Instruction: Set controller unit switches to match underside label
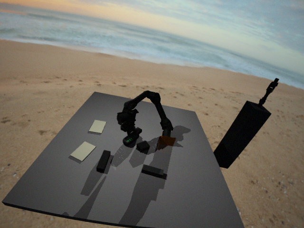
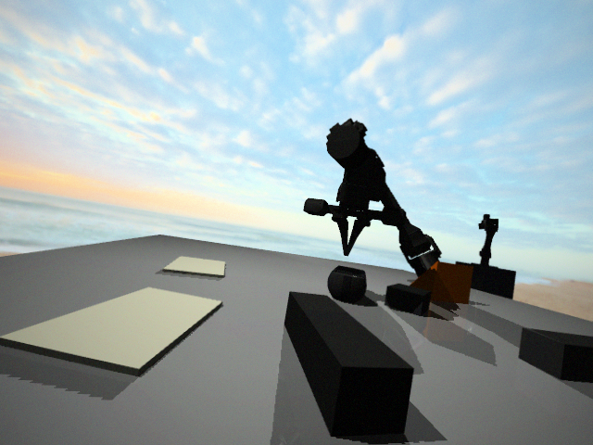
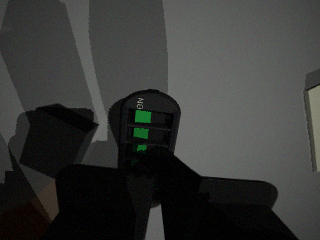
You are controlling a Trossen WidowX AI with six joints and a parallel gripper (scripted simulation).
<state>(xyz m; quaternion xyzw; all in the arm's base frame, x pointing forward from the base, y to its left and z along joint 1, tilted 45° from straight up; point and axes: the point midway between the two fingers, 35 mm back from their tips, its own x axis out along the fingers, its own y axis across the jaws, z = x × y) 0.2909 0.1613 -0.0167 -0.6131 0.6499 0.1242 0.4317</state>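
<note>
Now: the small dark block 13 cm behind my gripper tip, 6 cm below it and 2 cm to the left of it. The rest, counted from my gripper tip: long black block (24 cm to the left, 9 cm ahead, 6 cm below); then grey block (23 cm behind, 22 cm to the left, 6 cm below).
</note>
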